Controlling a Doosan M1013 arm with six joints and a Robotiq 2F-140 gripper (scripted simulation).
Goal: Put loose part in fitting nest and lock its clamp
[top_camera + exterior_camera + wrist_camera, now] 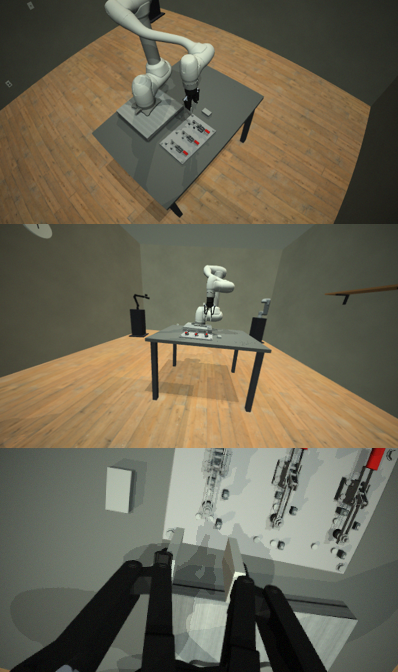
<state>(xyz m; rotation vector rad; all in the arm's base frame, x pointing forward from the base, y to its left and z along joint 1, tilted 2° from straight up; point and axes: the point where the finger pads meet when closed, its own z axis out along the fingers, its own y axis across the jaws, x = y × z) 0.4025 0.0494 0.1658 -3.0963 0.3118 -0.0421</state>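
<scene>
Right now the clamp is 16 cm below my hand, 7 cm ahead of it and 2 cm to the right of it. Round my hand: loose part (20 cm below, 14 cm to the left, 3 cm ahead); fixture plate (21 cm below, 12 cm to the right, 2 cm ahead).
</scene>
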